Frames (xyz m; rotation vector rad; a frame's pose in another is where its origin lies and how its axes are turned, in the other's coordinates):
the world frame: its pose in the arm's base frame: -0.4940 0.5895 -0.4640 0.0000 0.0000 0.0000
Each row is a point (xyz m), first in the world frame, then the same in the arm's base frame.
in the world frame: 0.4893 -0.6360 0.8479
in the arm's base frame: -0.0047 -0.0465 0.3839
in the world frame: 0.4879 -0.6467 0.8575
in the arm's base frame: -0.0061 -0.0572 0.3935
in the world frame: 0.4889 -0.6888 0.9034
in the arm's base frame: -0.0051 -0.0993 0.4394
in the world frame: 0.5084 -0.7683 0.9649
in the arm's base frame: 0.0144 -0.1788 0.5009
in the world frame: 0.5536 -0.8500 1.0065
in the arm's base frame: 0.0596 -0.2605 0.5425
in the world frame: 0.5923 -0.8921 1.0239
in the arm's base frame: 0.0983 -0.3026 0.5599
